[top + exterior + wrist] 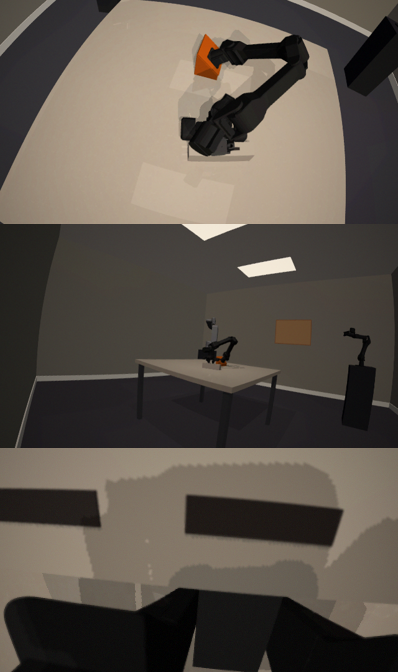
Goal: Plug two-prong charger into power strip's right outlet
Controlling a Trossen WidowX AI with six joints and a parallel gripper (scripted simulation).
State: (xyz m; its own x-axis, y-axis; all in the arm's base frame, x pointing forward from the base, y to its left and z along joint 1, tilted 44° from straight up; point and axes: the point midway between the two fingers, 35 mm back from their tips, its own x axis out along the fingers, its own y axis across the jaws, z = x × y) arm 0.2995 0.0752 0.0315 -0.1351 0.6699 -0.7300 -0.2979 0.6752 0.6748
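Right now the black two-prong charger is 20 mm ahead of my gripper tip and 10 mm above it.
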